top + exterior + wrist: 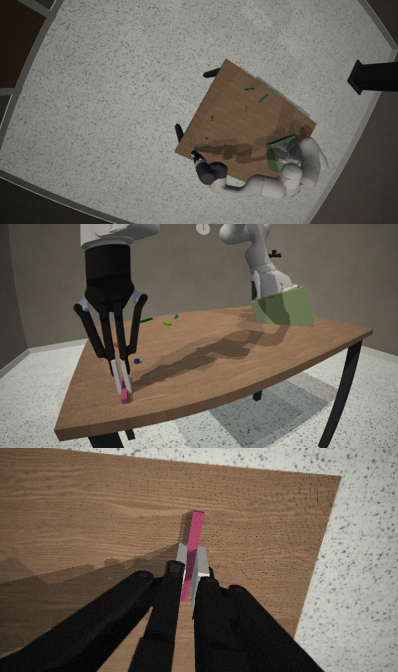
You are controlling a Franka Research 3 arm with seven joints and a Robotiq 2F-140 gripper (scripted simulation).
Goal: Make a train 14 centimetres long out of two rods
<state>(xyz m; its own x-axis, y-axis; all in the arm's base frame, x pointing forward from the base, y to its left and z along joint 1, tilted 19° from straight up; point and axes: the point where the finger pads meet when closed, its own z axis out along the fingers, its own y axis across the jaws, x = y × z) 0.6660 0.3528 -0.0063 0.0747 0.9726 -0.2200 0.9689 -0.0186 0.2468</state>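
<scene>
The orange rod is 10 mm ahead of my hand, 280 mm to the right of it and 30 mm below it. The rest, counted from my hand: lime rod 210 mm behind, 480 mm to the right, 30 mm below; then pink rod 30 mm below; then blue rod 40 mm behind, 120 mm to the right, 30 mm below.
</scene>
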